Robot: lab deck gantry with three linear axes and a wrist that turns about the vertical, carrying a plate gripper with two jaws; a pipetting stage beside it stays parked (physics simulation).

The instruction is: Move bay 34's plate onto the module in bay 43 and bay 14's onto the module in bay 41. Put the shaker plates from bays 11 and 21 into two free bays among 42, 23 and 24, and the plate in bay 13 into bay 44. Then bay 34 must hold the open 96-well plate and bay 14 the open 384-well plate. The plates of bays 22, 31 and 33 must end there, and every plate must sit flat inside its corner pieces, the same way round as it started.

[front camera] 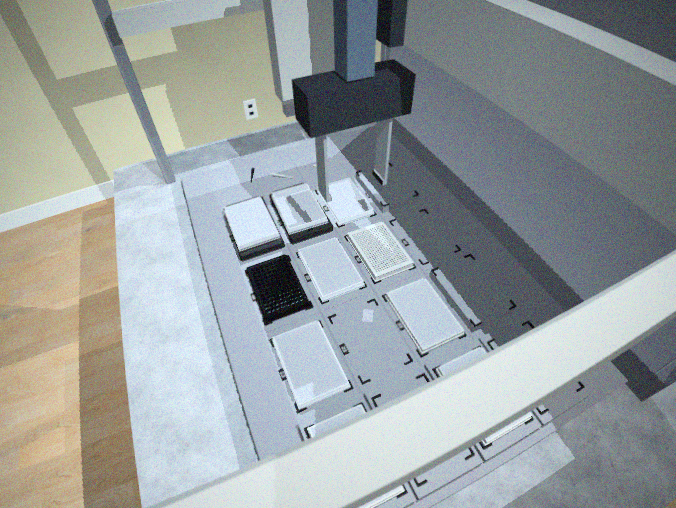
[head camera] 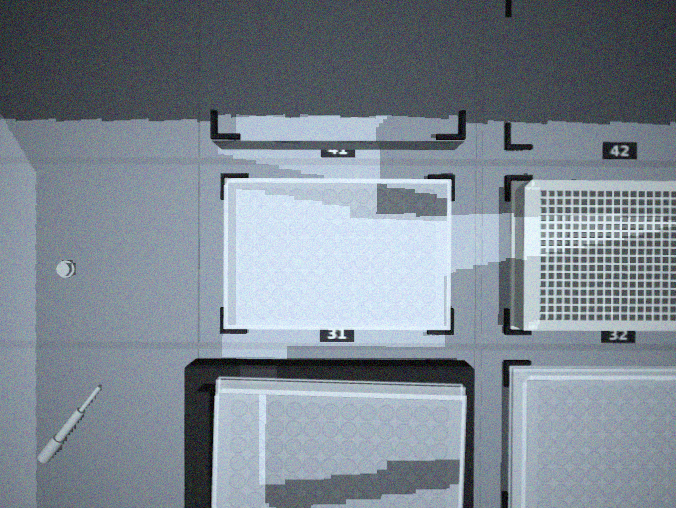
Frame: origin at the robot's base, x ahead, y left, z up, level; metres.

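Where they show: gripper, between the fingertips: point(front camera: 352, 187); robot's base, origin of its link: point(front camera: 227, 218).
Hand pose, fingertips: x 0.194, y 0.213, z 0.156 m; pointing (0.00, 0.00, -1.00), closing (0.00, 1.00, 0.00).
Each offset is from my fingertips to the top centre of the thing. "spot": to the spot under its first point.
My gripper point(front camera: 354, 190) is open and empty, its jaws hanging above the deck around bay 31; they do not show in the head view. A lidded plate @[0.142 m down, 0.130 m back, 0.044 m left] point(front camera: 349, 201) point(head camera: 336, 256) sits flat in bay 31. The bay 41 module @[0.134 m down, 0.130 m back, 0.151 m left] point(head camera: 306, 128) bears no visible plate. The bay 21 plate @[0.119 m down, 0.129 m back, 0.065 m right] point(front camera: 300, 206) point(head camera: 349, 431) looks slightly turned on its black shaker; the bay 11 plate @[0.119 m down, 0.129 m back, 0.171 m right] point(front camera: 252, 222) is on another. The open 384-well plate @[0.142 m down, 0.034 m ahead, 0.044 m left] point(front camera: 380, 249) point(head camera: 606, 256) is in bay 32, the black 96-well plate @[0.142 m down, 0.034 m ahead, 0.170 m right] point(front camera: 277, 288) in bay 12. Lidded plates fill bay 22 @[spot: 0.142 m down, 0.043 m ahead, 0.064 m right] point(front camera: 331, 268), bay 33 @[spot: 0.142 m down, 0.205 m ahead, 0.044 m left] point(front camera: 426, 314) and bay 13 @[spot: 0.142 m down, 0.206 m ahead, 0.169 m right] point(front camera: 311, 363).
A white beam point(front camera: 382, 431) crosses the front and partly hides the plates in bay 34 @[spot: 0.127 m down, 0.310 m ahead, 0.043 m left] point(front camera: 463, 361) and bay 14 @[spot: 0.127 m down, 0.310 m ahead, 0.169 m right] point(front camera: 338, 421). A small pale square @[spot: 0.155 m down, 0.157 m ahead, 0.045 m right] point(front camera: 367, 315) shows in bay 23. A pen-like tool @[0.148 m down, 0.282 m back, 0.054 m right] point(front camera: 281, 175) point(head camera: 68, 426) and a round knob @[0.152 m down, 0.287 m back, 0.035 m left] point(head camera: 65, 268) are at the deck's far end.
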